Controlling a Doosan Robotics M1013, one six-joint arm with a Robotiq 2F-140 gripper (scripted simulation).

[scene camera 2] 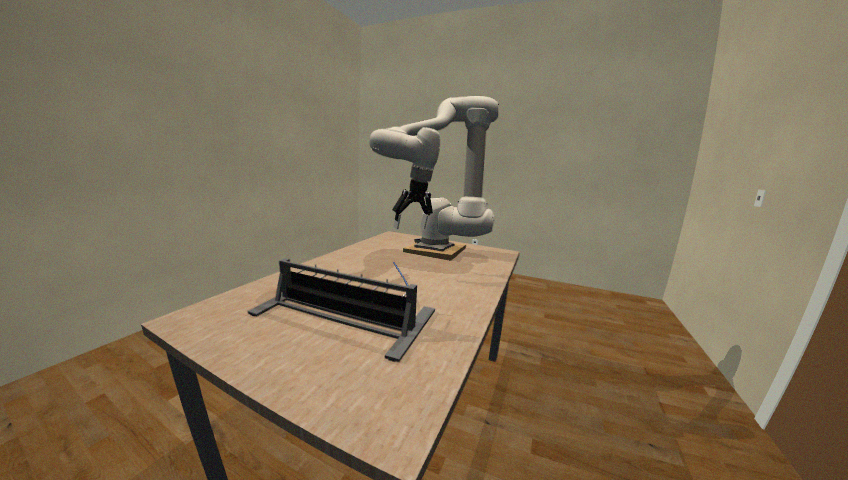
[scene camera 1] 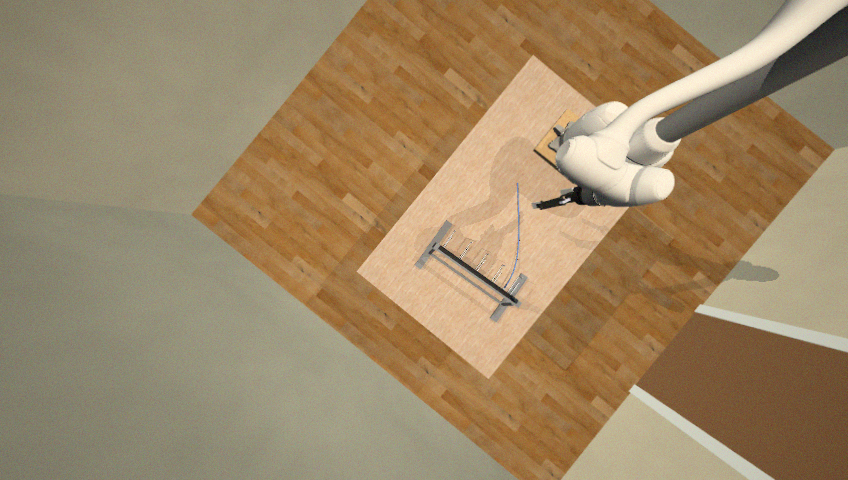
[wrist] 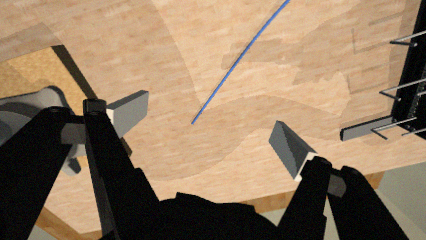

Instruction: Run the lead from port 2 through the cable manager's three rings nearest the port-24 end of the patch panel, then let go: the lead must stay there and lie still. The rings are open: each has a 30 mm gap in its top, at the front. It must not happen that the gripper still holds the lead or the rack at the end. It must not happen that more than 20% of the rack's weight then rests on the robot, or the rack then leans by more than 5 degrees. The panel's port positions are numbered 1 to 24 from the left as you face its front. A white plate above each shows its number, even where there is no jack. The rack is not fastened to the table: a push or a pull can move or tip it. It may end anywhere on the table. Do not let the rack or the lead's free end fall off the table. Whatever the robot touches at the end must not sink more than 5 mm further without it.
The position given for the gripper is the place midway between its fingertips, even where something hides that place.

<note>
In view: the gripper (scene camera 2: 409,228) and a rack (scene camera 2: 384,309).
The rack also shows in scene camera 1 (scene camera 1: 507,297). The gripper is seen too in the wrist view (wrist: 212,117).
</note>
